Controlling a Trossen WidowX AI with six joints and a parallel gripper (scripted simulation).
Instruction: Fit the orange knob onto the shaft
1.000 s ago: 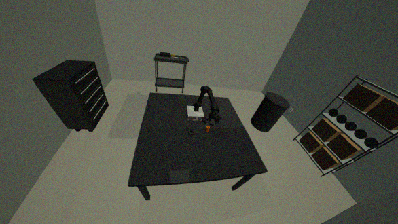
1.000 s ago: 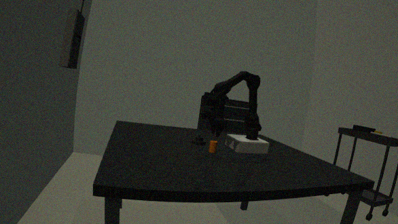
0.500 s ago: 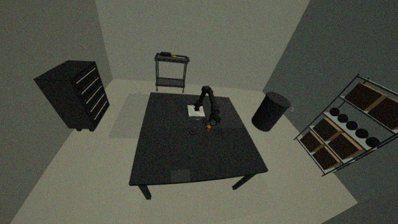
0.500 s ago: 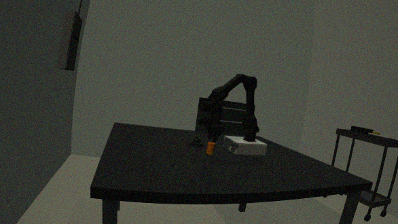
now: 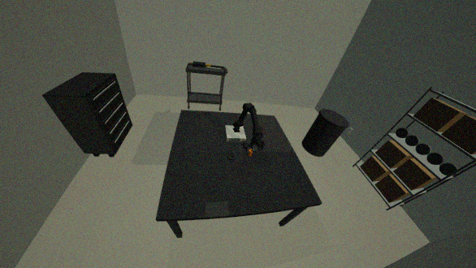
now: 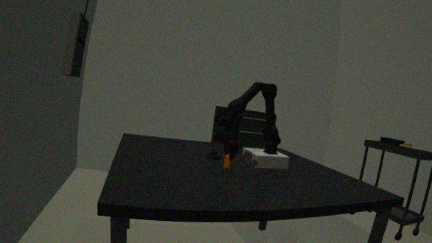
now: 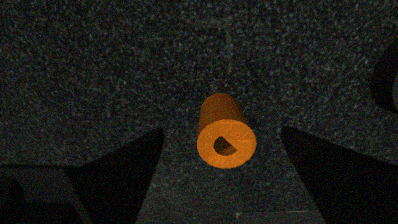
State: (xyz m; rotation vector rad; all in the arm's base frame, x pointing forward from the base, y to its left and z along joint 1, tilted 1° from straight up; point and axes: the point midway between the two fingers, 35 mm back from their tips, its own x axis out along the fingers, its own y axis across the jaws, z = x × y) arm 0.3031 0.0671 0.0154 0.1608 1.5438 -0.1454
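Now: gripper tip 20 mm above the orange knob. Round my gripper tip: round pedestal (190 mm to the right, 20 mm below).
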